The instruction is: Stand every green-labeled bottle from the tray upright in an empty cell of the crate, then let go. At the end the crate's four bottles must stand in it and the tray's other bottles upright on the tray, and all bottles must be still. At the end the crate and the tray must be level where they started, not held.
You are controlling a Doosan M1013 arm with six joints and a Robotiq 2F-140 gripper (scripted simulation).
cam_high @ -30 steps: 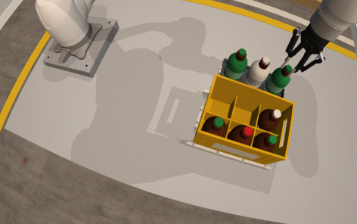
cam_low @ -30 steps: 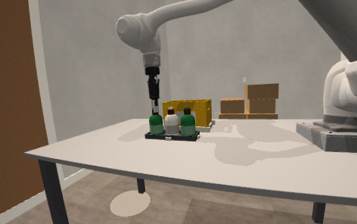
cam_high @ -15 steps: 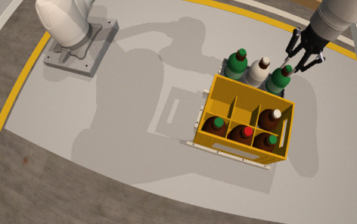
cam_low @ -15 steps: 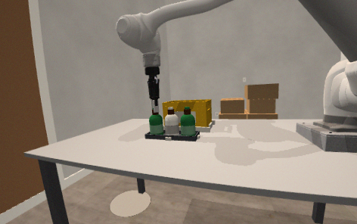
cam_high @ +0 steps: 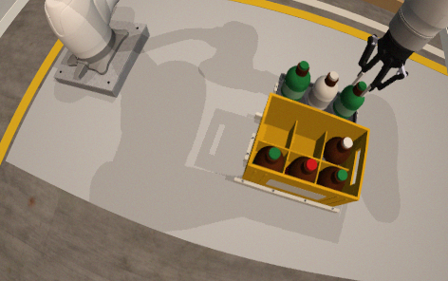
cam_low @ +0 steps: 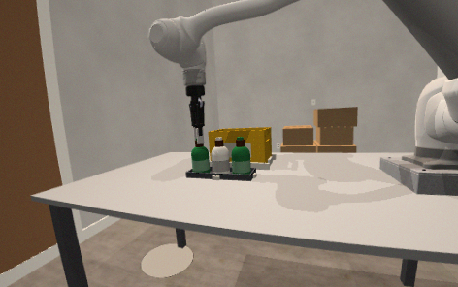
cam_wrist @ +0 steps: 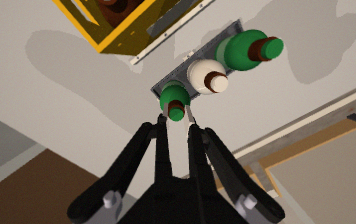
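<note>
Right now the white-labeled bottle is 9 cm behind my hand, 1 cm to the right of it and 9 cm below it. Round my hand: brown bottle: 2 cm behind, 19 cm to the right, 8 cm below; yellow crate: 11 cm behind, 23 cm to the right, 9 cm below; dark tray: 9 cm behind, 1 cm to the right, 16 cm below.
</note>
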